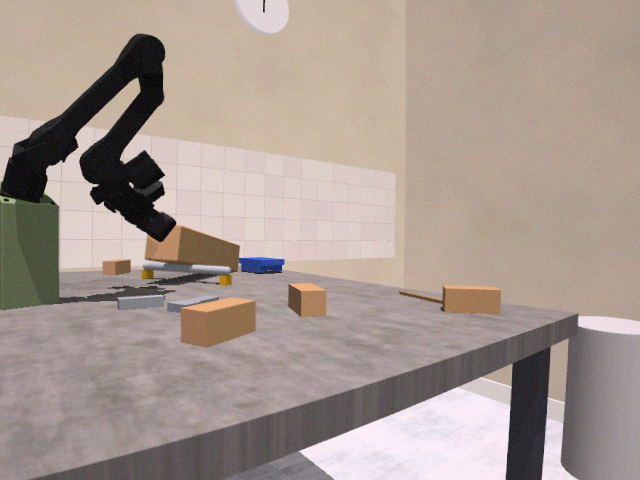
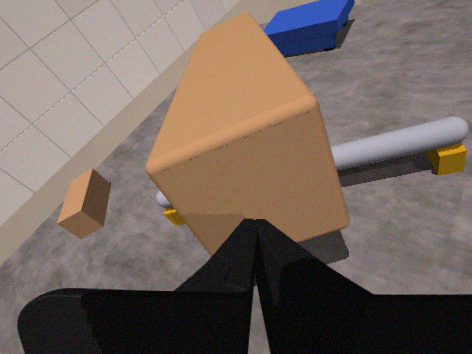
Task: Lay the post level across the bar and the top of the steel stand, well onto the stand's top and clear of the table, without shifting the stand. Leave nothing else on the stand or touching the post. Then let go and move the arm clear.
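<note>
The post, a thick tan wooden block (image 1: 209, 248) (image 2: 255, 165), lies across the pale grey bar (image 1: 188, 268) (image 2: 400, 142), which has yellow feet. The post is tilted: its end nearer the gripper is raised and its far end slopes down. What lies under the far end is hidden. My gripper (image 1: 168, 233) (image 2: 253, 229) is shut and empty, with its tips at the raised end; contact cannot be told. Two low grey metal pieces (image 1: 140, 302) (image 1: 192, 303) lie on the table in front of the bar. I cannot tell which thing is the steel stand.
A blue footed object (image 1: 261, 264) (image 2: 307, 27) stands beyond the bar. Small tan blocks stand behind left (image 1: 116, 267) (image 2: 85, 205), in front (image 1: 218, 322), at the middle (image 1: 307, 299) and at right (image 1: 471, 299), by a thin brown stick (image 1: 421, 296). The tiled wall is behind.
</note>
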